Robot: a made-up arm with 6 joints.
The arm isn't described. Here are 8 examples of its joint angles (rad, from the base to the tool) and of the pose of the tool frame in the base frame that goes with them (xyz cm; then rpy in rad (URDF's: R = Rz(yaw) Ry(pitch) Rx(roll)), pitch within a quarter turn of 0, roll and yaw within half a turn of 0).
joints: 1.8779 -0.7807 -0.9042 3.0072 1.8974 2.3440
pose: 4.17 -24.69 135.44 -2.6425 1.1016 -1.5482
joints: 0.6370 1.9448 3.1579 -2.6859 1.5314 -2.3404
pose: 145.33 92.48 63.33 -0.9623 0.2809 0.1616
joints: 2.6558 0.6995 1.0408 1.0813 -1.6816 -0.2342
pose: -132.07 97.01 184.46 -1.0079 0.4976 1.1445
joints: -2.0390 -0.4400 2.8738 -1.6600 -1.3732 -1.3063
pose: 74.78 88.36 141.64 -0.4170 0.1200 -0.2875
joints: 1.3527 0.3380 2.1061 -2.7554 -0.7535 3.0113
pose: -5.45 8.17 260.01 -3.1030 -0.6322 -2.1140
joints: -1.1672 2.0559 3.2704 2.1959 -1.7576 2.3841
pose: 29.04 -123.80 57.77 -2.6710 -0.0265 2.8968
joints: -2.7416 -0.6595 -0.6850 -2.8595 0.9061 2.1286
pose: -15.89 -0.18 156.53 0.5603 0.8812 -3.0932
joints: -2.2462 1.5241 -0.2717 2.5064 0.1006 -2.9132
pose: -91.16 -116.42 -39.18 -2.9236 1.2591 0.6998
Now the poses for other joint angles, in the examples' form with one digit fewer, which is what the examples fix.
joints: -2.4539 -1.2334 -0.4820 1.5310 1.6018 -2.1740
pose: 79.8 30.0 157.4 -0.149 -0.008 -0.833
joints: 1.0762 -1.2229 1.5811 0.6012 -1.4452 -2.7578
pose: -72.5 -167.0 124.4 -2.363 -0.950 -0.229
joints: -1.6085 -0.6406 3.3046 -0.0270 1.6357 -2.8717
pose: 2.3 79.9 81.5 2.847 0.702 -1.644
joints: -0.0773 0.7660 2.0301 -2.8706 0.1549 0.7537
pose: 123.6 -10.7 245.6 2.204 -1.113 -0.171
